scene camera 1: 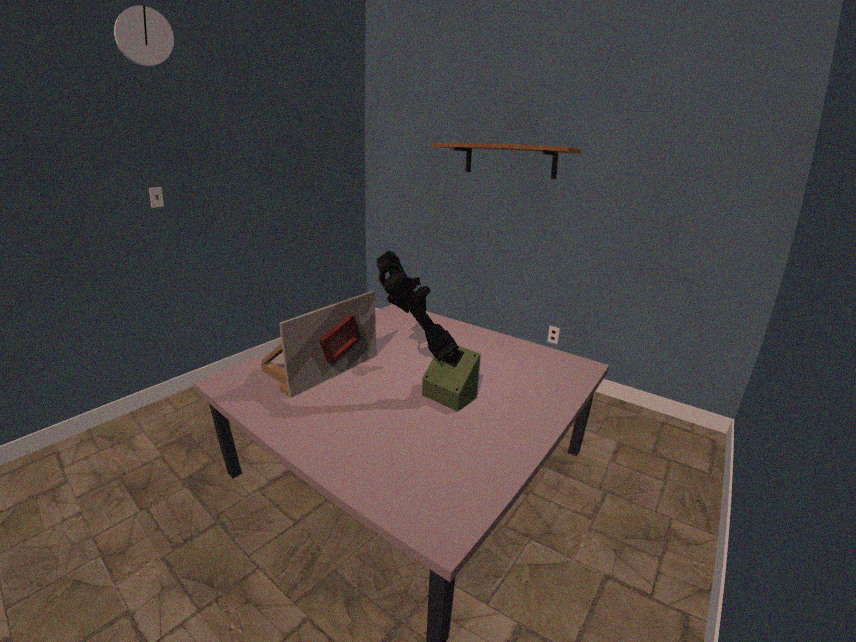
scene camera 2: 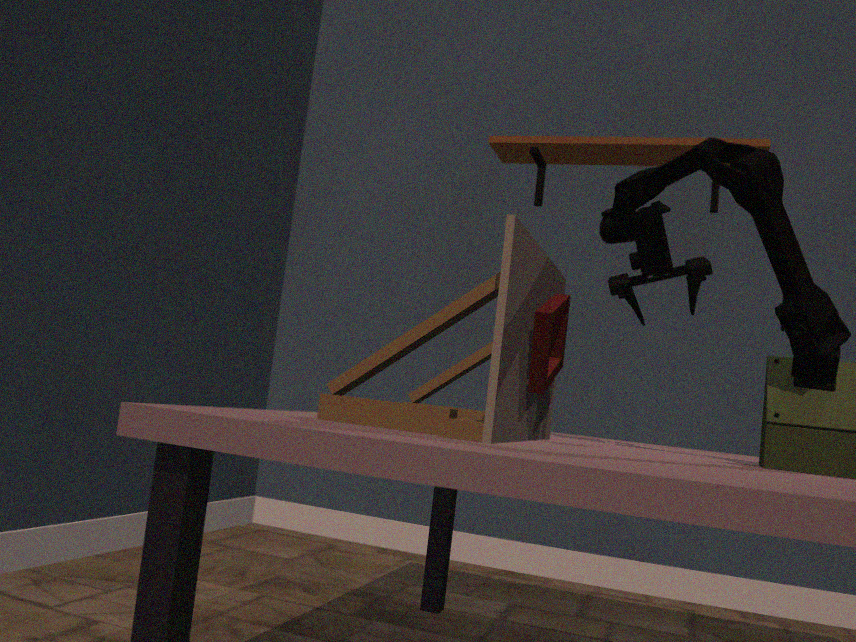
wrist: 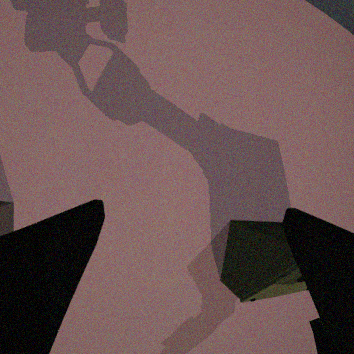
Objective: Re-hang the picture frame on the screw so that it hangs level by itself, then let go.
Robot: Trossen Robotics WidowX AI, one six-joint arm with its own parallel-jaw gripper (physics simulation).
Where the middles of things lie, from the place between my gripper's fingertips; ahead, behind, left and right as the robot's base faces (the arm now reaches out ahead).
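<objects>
I see the board (scene camera 1: pixel 306 366), which is 0.3 m to the left of my hand and 0.1 m below it, and 0.18 m ahead of it. There is a wooden prop base (scene camera 2: pixel 456 423) too, 0.31 m ahead of my hand, 0.31 m to the left of it and 0.13 m below it.
</objects>
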